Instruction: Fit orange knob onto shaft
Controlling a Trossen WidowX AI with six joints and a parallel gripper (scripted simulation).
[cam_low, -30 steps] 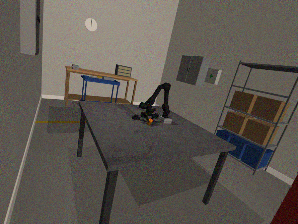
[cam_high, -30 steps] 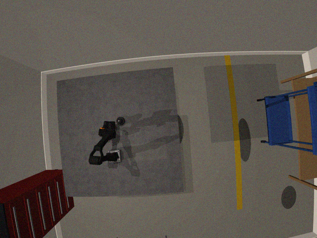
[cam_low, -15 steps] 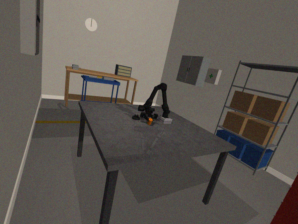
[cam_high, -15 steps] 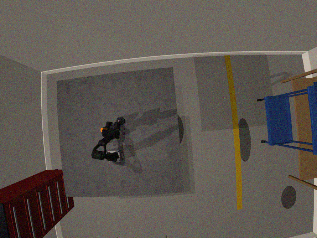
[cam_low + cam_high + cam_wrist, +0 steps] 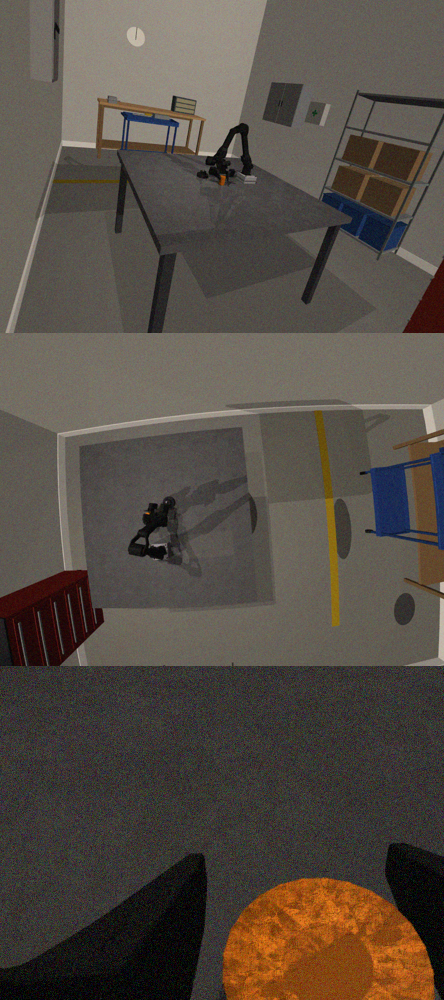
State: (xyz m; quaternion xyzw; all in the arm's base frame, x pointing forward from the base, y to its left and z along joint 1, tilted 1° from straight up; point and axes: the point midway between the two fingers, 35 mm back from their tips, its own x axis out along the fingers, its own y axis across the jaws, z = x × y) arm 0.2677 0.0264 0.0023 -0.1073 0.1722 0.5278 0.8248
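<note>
My gripper tip is now 10 mm past the orange knob and 30 mm to the left of it. Also, from my gripper tip: dark round pedestal (40 mm ahead, 190 mm to the right, 20 mm below).
</note>
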